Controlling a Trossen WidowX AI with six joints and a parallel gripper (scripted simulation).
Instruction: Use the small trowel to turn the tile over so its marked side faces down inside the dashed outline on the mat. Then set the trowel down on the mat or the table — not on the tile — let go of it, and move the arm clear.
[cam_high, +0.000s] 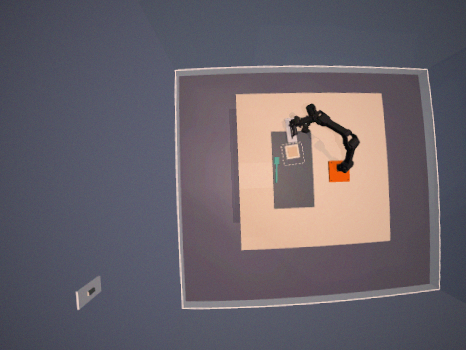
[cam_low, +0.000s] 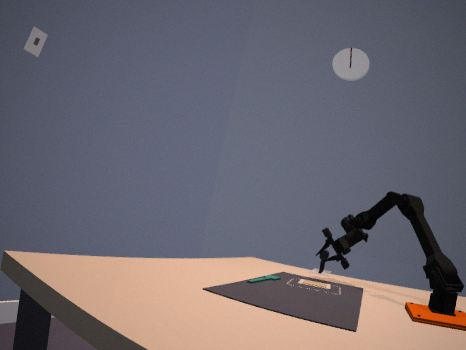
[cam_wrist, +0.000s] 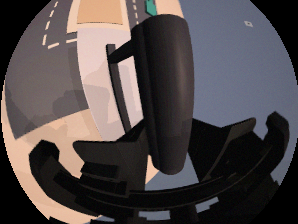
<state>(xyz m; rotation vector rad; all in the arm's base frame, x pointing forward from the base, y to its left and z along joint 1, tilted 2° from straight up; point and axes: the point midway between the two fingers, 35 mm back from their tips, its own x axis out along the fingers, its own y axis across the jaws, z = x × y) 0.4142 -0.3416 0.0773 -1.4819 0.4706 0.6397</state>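
Now: the teal t-shaped tool 320 mm to the left of my gripper tip, 100 mm ahead of it and 80 mm below it. From my gripper tip the other things lie so: dark grey mat: 340 mm to the left, 100 mm below, 40 mm behind; then tan square tile: 190 mm to the left, 80 mm below, 40 mm behind.
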